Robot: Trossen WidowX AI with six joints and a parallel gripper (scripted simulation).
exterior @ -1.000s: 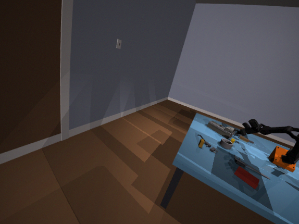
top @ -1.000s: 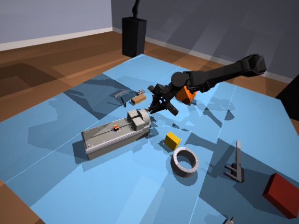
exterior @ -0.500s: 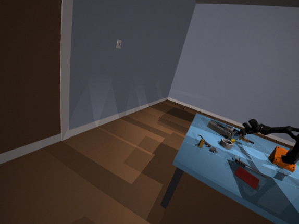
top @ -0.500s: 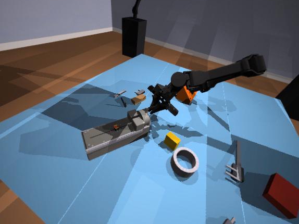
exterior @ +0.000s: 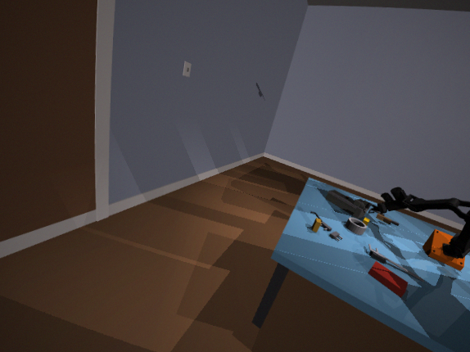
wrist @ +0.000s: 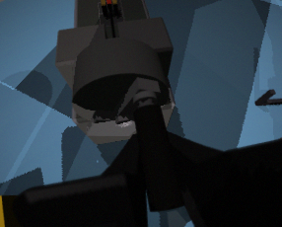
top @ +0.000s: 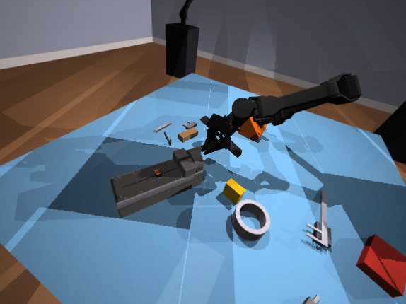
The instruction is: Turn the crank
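The dark crank handle is 10 mm behind my gripper tip, 10 mm to the left of it and 30 mm above it. The rest, counted from my gripper tip: yellow block: 50 mm ahead, 140 mm to the left, 60 mm below; then red pointer: 150 mm ahead, 80 mm to the right, 10 mm below; then brown block: 140 mm behind, 130 mm to the right, 80 mm below.
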